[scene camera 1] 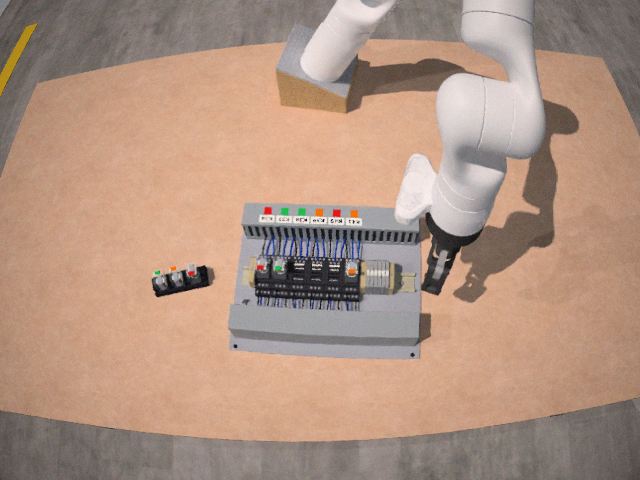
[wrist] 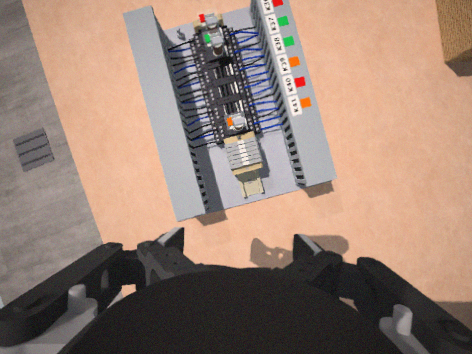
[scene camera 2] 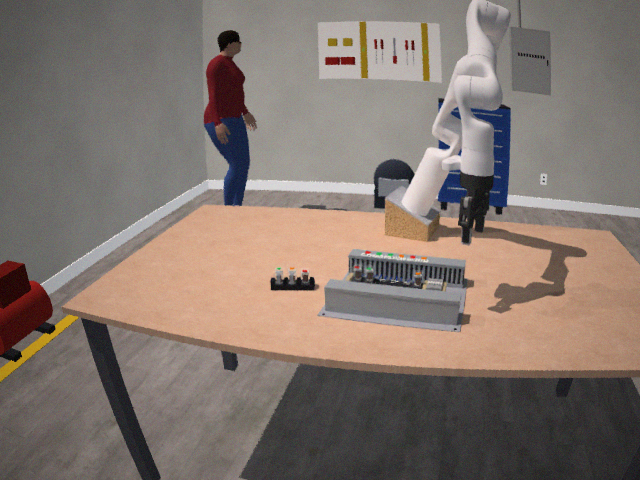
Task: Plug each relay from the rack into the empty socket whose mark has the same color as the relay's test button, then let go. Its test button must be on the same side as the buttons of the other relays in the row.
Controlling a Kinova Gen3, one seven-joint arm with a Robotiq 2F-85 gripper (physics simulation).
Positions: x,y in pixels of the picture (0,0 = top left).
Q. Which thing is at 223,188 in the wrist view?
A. A panel.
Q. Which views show the gripper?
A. Scene camera 1, the wrist view and scene camera 2: all of them.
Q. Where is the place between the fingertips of the gripper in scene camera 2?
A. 472,237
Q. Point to a panel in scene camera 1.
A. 407,259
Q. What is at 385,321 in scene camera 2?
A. A panel.
